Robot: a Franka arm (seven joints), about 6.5 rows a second.
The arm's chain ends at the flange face. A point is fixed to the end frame.
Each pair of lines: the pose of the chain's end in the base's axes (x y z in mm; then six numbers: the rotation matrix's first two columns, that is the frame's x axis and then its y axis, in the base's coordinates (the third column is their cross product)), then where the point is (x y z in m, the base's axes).
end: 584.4 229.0 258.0 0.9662 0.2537 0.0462 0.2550 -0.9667 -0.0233
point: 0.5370 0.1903 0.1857
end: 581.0 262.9 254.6 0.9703 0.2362 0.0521 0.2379 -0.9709 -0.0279
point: 0.5332 0.2255 0.1819
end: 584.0 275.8 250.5 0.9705 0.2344 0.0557 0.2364 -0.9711 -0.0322
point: 0.5363 0.2388 0.1775
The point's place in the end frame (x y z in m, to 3 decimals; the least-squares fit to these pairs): -0.059 0.027 0.069
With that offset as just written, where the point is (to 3 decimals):
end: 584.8 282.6 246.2 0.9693 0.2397 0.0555 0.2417 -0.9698 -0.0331
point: 0.537 0.245 0.173
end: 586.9 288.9 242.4 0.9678 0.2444 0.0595 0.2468 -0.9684 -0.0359
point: 0.540 0.252 0.169
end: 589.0 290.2 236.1 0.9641 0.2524 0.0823 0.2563 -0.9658 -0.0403
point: 0.544 0.253 0.161
